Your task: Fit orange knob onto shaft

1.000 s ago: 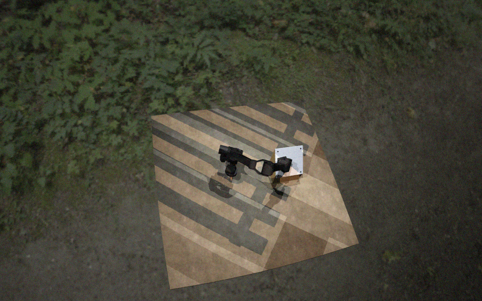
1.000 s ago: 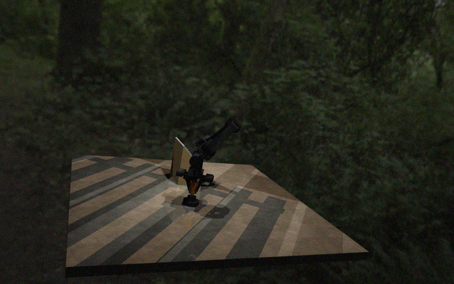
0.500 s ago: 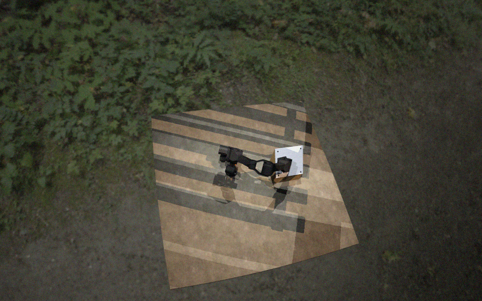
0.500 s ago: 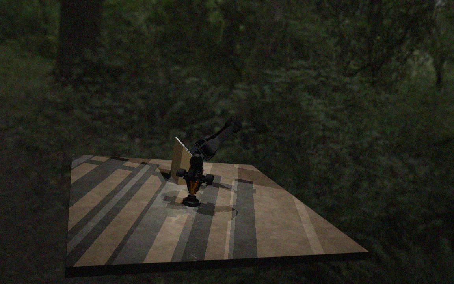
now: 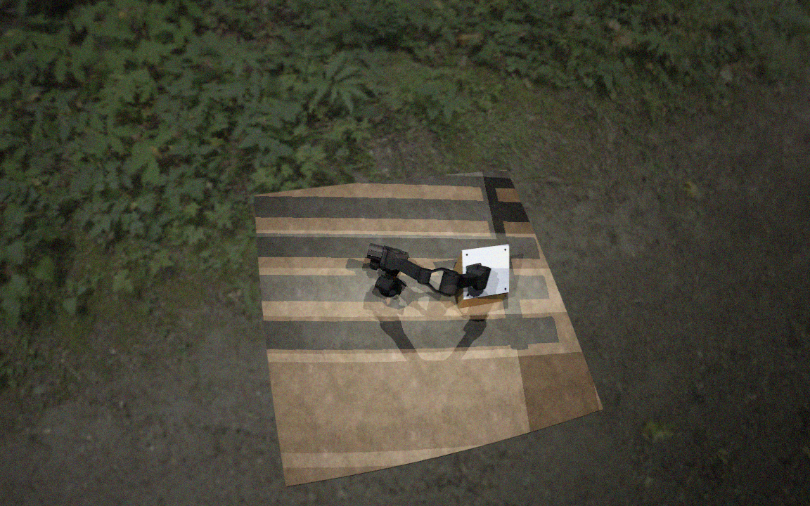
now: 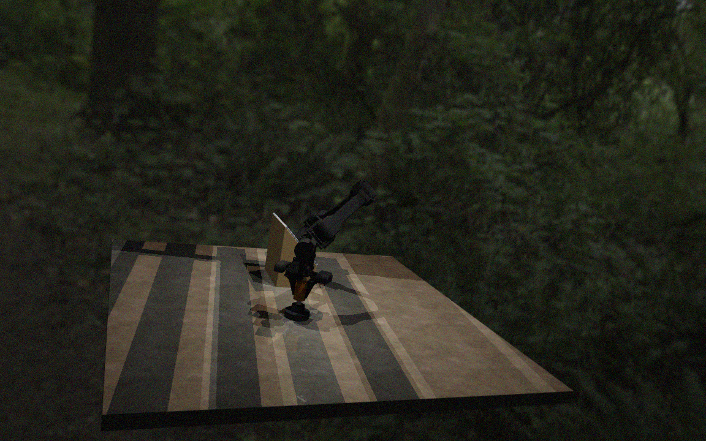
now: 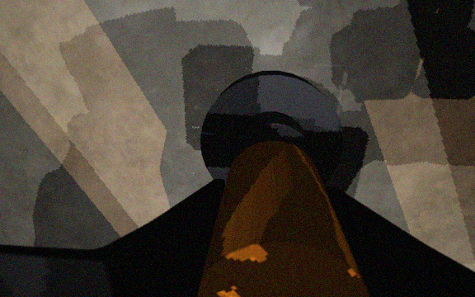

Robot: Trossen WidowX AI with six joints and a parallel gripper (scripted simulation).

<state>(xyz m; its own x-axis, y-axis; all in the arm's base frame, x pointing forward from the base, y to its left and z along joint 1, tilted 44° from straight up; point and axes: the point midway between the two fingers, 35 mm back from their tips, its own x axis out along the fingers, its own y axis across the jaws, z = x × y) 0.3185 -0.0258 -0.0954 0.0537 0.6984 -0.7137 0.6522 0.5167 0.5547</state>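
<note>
Right now the round dark pedestal is 40 mm below my gripper tip. Also, from my gripper tip: orange knob 30 mm above.
</note>
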